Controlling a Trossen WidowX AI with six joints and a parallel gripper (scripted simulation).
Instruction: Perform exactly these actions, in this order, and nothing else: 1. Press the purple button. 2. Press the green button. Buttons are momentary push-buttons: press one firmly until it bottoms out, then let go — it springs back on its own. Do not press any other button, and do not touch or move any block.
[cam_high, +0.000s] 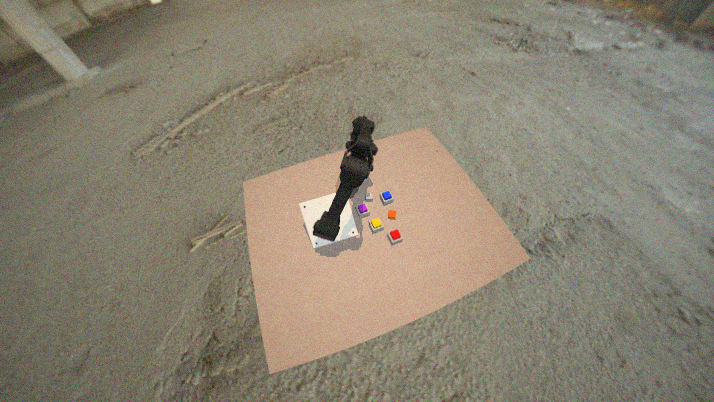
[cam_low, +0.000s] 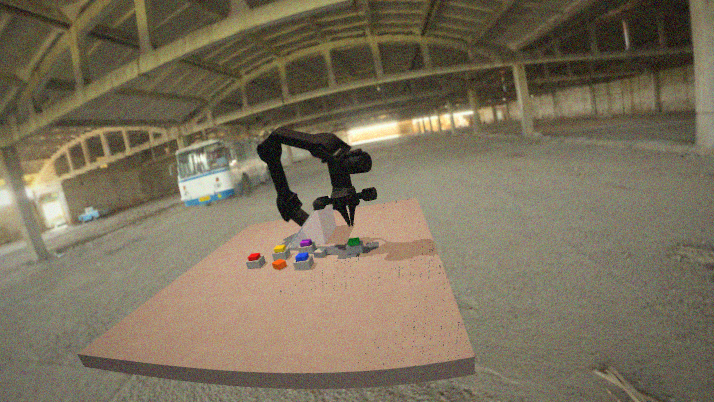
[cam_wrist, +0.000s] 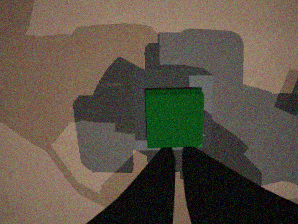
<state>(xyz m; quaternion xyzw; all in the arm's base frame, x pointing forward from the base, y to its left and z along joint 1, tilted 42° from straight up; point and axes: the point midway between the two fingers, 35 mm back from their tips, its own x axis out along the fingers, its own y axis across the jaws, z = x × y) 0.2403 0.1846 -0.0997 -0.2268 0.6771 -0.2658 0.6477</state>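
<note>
Now: gripper tip 5 cm above the green button. The rest, counted from my gripper tip: blue button (15 cm to the right, 7 cm ahead, 5 cm below); then purple button (17 cm to the right, 6 cm behind, 5 cm below); then grey block (12 cm to the right, 7 cm below).
</note>
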